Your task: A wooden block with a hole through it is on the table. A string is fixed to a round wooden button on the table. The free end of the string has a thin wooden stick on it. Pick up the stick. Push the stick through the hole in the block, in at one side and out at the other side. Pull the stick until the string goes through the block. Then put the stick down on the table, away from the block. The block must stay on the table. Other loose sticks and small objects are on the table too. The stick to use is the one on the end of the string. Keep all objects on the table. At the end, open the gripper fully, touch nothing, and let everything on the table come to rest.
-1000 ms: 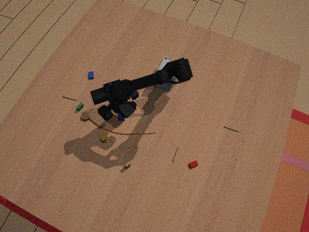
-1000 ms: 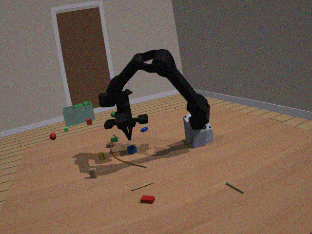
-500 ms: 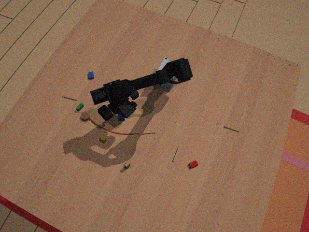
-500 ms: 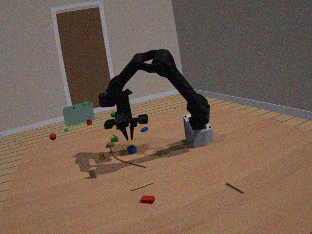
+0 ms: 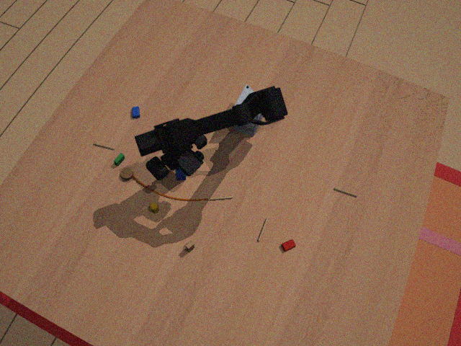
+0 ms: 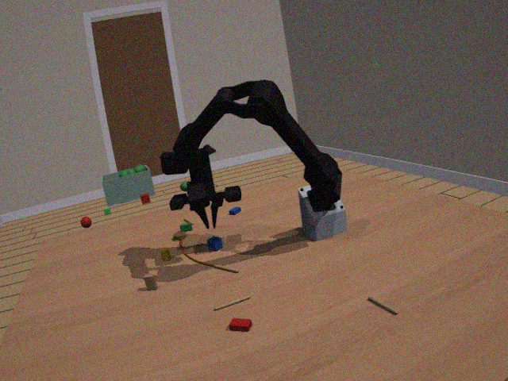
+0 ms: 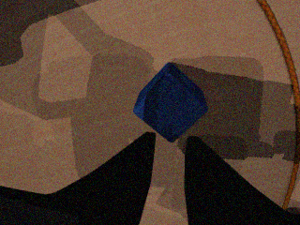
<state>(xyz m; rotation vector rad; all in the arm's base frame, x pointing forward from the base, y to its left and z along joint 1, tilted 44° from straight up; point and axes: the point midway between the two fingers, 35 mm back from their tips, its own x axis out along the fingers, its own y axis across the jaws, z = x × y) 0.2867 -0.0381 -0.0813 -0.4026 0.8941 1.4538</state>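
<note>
The thin wooden stick is 1 cm ahead of my gripper tip, 14 cm to the left of it and 6 cm below it. Also, from my gripper tip: yellow cylinder: 14 cm ahead, 4 cm below; then green block: 6 cm ahead, 20 cm to the right, 5 cm below; then round wooden button: 9 cm ahead, 15 cm to the right, 5 cm below.
</note>
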